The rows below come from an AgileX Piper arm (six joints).
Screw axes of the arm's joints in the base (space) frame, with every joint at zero. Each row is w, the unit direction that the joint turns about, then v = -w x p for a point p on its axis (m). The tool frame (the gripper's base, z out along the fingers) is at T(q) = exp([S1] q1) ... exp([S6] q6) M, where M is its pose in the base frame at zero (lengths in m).
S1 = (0, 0, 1, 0, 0, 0)
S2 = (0, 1, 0, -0.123, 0, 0)
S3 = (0, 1, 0, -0.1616, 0, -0.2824)
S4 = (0.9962, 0, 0.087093, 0, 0.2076, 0)
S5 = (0, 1, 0, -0.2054, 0, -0.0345)
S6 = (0.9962, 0, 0.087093, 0, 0.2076, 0)
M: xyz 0.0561 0 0.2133 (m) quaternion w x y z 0.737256 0 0.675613 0
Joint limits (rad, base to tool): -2.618..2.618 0..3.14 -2.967..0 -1.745..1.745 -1.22..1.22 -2.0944..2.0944
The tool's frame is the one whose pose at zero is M.
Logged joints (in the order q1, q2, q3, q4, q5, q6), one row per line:
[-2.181, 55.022, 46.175, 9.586, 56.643, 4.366]
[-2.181, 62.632, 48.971, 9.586, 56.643, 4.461]
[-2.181, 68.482, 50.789, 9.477, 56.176, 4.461]
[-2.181, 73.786, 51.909, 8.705, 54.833, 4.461]
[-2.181, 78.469, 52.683, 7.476, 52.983, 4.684]
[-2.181, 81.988, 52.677, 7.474, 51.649, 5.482]
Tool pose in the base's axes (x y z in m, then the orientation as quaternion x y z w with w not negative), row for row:
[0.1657, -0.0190, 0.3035, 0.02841, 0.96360, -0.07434, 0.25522]
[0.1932, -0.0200, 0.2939, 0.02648, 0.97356, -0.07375, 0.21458]
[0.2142, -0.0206, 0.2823, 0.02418, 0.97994, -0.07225, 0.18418]
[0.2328, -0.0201, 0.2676, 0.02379, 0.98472, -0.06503, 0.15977]
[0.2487, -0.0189, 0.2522, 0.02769, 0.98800, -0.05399, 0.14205]
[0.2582, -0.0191, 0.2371, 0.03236, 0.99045, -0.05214, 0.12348]
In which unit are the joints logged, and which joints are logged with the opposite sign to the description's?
The joints are logged in degrees. Opposite sign: q3, q4.
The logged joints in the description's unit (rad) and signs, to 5 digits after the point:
[-0.03807, 0.96032, -0.80591, -0.16731, 0.98861, 0.07620]
[-0.03807, 1.09313, -0.85471, -0.16731, 0.98861, 0.07786]
[-0.03807, 1.19524, -0.88644, -0.16540, 0.98046, 0.07786]
[-0.03807, 1.28781, -0.90598, -0.15193, 0.95702, 0.07786]
[-0.03807, 1.36954, -0.91949, -0.13048, 0.92473, 0.08175]
[-0.03807, 1.43096, -0.91939, -0.13045, 0.90145, 0.09568]

